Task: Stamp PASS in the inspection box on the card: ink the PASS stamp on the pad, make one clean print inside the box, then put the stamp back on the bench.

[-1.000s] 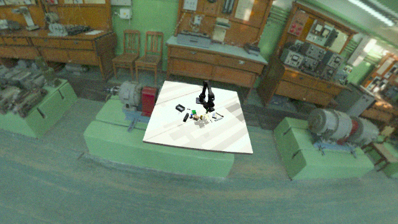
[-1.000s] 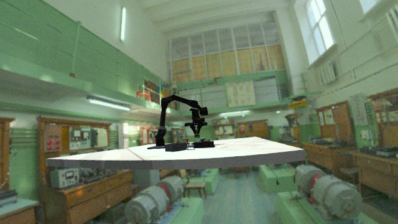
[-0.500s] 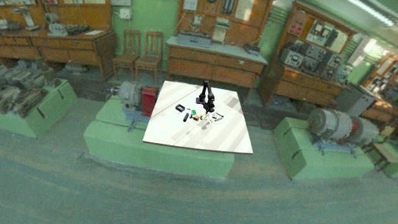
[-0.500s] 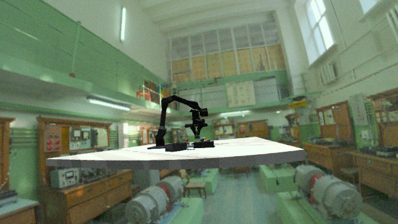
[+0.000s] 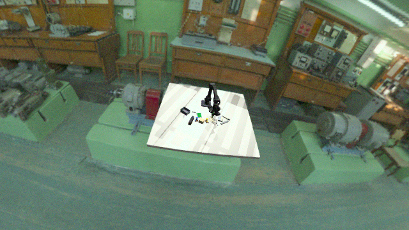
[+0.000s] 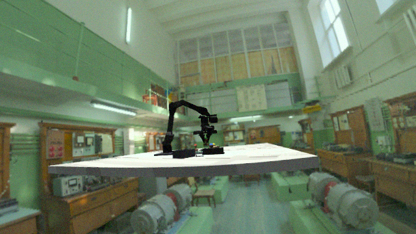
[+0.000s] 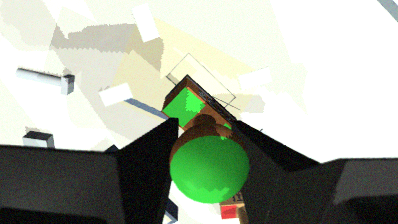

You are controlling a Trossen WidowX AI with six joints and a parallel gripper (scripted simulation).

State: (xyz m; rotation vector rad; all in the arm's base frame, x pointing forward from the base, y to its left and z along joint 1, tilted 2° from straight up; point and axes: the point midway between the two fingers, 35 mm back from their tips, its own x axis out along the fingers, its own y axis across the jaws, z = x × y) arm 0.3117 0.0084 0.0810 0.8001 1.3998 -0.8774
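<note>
Right now my gripper tip is 10 mm short of the cream card, 10 mm to the right of it and 70 mm above it. From my gripper tip the other things lie so: green stamp right at my gripper tip; then red stamp 90 mm behind, 70 mm to the left, 50 mm below; then tan block 60 mm ahead, 150 mm to the right, 40 mm below.
</note>
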